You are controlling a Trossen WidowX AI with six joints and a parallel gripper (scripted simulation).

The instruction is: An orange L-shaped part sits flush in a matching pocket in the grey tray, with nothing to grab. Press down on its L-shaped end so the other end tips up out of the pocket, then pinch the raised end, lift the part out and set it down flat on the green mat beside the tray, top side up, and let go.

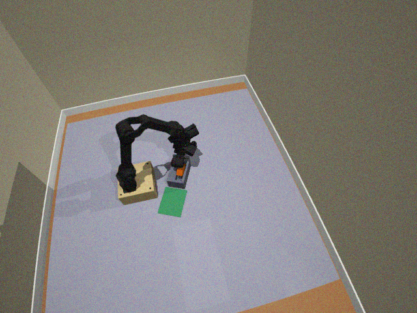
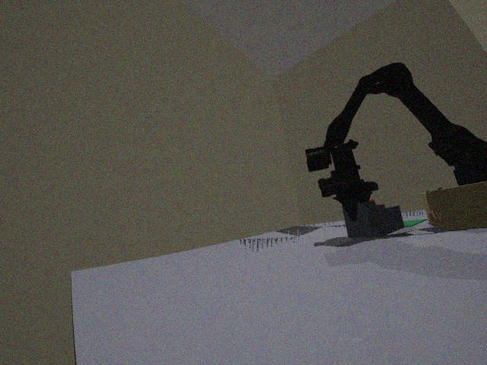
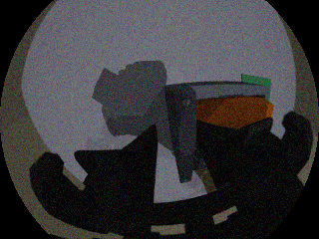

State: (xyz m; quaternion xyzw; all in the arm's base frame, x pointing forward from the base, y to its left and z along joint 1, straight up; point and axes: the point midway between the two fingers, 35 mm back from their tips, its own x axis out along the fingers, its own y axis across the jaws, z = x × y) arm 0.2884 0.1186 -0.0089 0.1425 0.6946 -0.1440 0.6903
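Right now my gripper tip is 20 mm past the orange L-shaped part and 50 mm to the left of it. From my gripper tip the other things lie so: green mat 90 mm behind, 210 mm to the right, 60 mm below.
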